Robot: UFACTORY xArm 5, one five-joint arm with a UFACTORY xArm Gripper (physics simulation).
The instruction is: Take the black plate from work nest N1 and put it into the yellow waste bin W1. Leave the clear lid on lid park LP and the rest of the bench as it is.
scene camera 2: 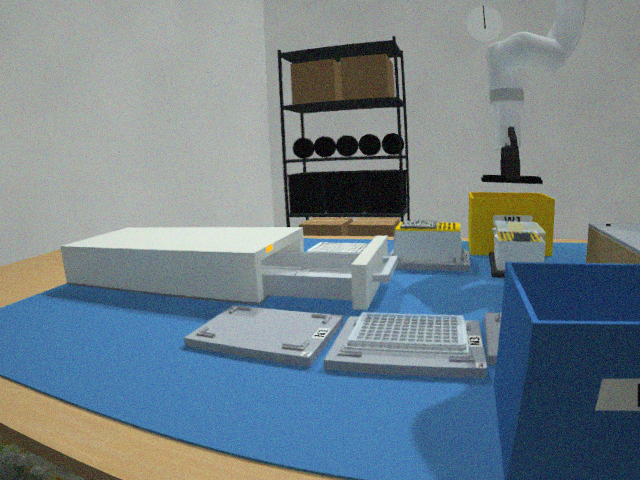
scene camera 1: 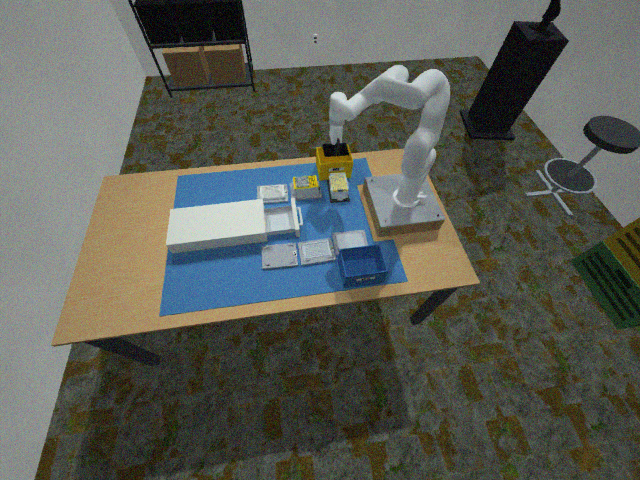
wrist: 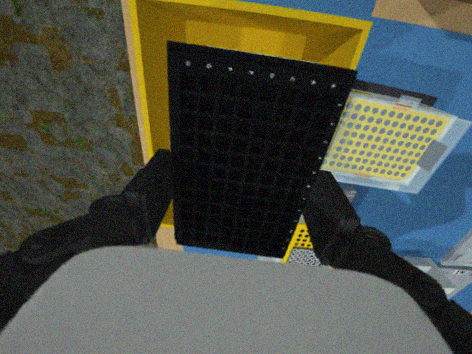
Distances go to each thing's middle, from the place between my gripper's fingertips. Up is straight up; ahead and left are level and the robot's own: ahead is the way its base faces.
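The black plate (wrist: 249,132) is right at my hand. Counting from my hand, I find the drawer (scene camera 2: 340,276) 120 mm below, 310 mm ahead and 380 mm to the left. The white plate (scene camera 2: 382,334) is 140 mm below my hand, 90 mm ahead of it and 530 mm to the left of it, while the tip rack (wrist: 300,251) sits 110 mm below my hand, 150 mm ahead of it and 160 mm to the left of it.
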